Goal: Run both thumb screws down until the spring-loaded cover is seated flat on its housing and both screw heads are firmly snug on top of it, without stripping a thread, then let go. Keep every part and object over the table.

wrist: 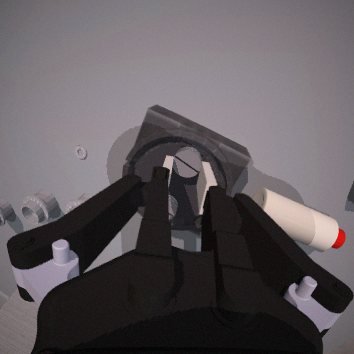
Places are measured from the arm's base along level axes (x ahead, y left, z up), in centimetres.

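Pixels of known places: gripper, fingertip midpoint: (184, 170).
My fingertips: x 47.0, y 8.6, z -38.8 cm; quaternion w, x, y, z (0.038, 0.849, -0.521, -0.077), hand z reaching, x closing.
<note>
Ahead of a thing's pixels: the offset from my fingertips to its top centre. "pt": to the spot under its first point.
The dark round cover @(pt dy +4.2, dx -1.9, dz -1.1 cm) (145, 156) sits on its dark angular housing @(pt dy +1.0, dx +3.7, dz -2.2 cm) (200, 132) at the middle of the wrist view. One thumb screw @(dy +0.4, dx +0.8, dz +0.2 cm) (188, 163), with a round grey slotted head, stands up from the cover between the pale fingertips. My gripper (184, 170) is shut on this screw's head. The second thumb screw @(dy -1.0, dx -5.4, dz +0.2 cm) (172, 207) is lower down, mostly hidden behind the left finger. How far each screw is down, and whether the cover is flat, cannot be told from this angle.
Grey ribbed fittings @(dy +14.9, dx -23.4, dz -1.1 cm) (40, 206) stand at the left, partly behind the arm linkage. A small ring @(dy +12.8, dx -10.0, dz -5.8 cm) (80, 152) lies above them. A cream cylinder @(dy -17.8, dx +2.8, dz -1.0 cm) (297, 217) with a red tip @(pt dy -23.6, dx +5.3, dz -2.2 cm) (339, 238) lies at the right, close to the right finger linkage. A dark object shows at the right edge.
</note>
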